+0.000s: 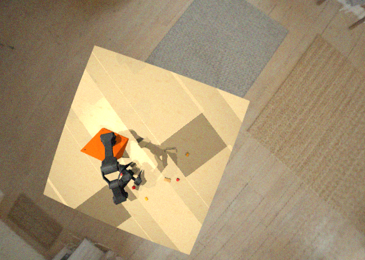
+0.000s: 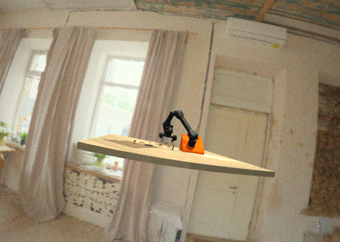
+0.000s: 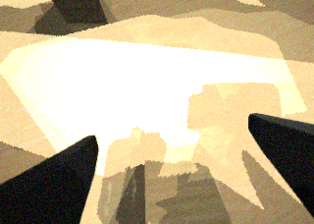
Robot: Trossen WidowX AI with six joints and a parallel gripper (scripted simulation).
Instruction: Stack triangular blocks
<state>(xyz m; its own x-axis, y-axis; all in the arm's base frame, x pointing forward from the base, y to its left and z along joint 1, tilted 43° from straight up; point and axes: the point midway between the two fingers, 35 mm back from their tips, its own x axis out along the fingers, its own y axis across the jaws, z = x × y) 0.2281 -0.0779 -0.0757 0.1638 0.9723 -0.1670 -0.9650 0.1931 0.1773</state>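
Right now the triangular block is 1 cm behind my gripper tip, 5 cm to the right of it and 2 cm below it. Round my gripper tip: pale elongated block (19 cm ahead, 18 cm to the left, 4 cm below).
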